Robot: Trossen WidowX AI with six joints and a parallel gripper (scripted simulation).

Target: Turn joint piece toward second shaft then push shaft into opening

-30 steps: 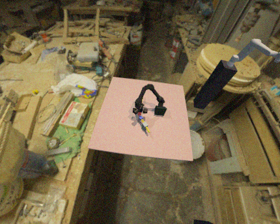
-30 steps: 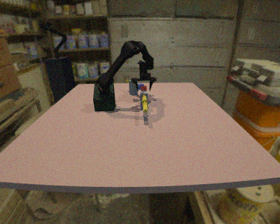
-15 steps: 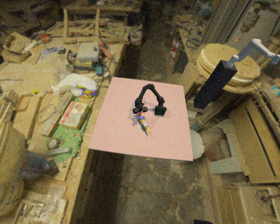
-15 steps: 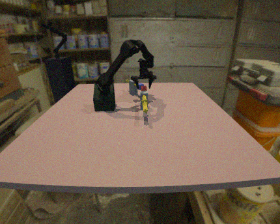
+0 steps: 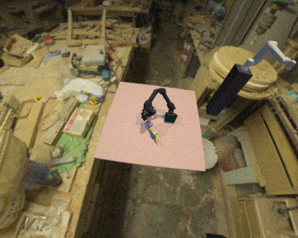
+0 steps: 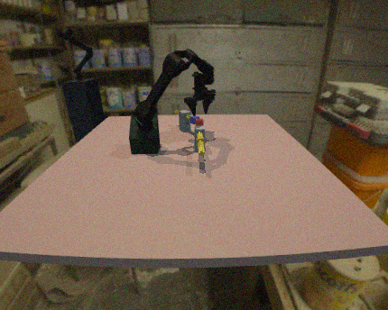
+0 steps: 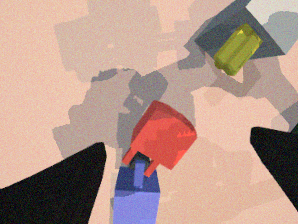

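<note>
Right now the red joint piece is 10 mm behind my gripper tip, 10 mm to the left of it and 50 mm below it.
</note>
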